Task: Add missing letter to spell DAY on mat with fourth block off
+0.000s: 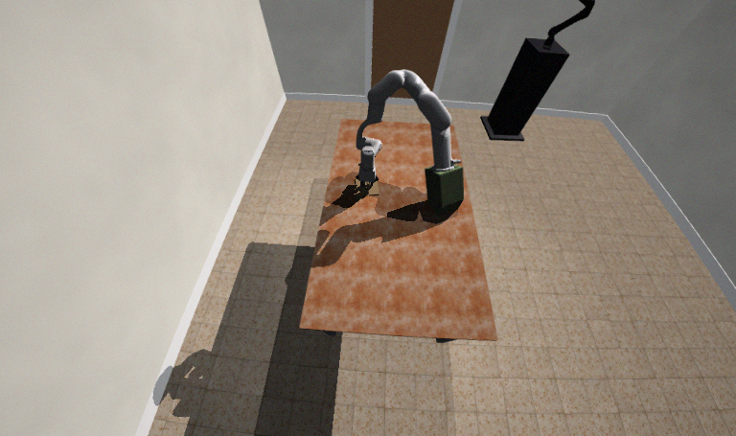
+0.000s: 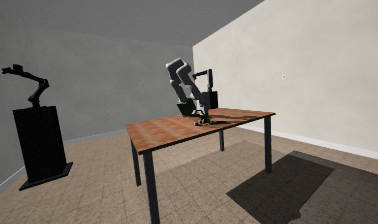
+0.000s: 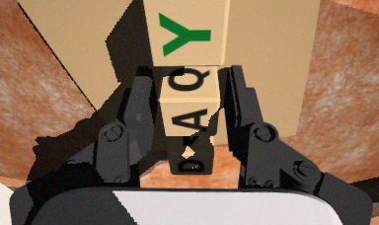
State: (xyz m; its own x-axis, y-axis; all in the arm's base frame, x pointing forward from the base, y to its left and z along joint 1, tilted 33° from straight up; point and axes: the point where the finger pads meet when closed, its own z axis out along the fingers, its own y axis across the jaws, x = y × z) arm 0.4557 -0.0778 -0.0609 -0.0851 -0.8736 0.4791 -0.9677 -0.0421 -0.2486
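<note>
The tan mat lies 2 cm below my hand. The rest, counted from my hand: D block: 5 cm to the left, 1 cm below.
</note>
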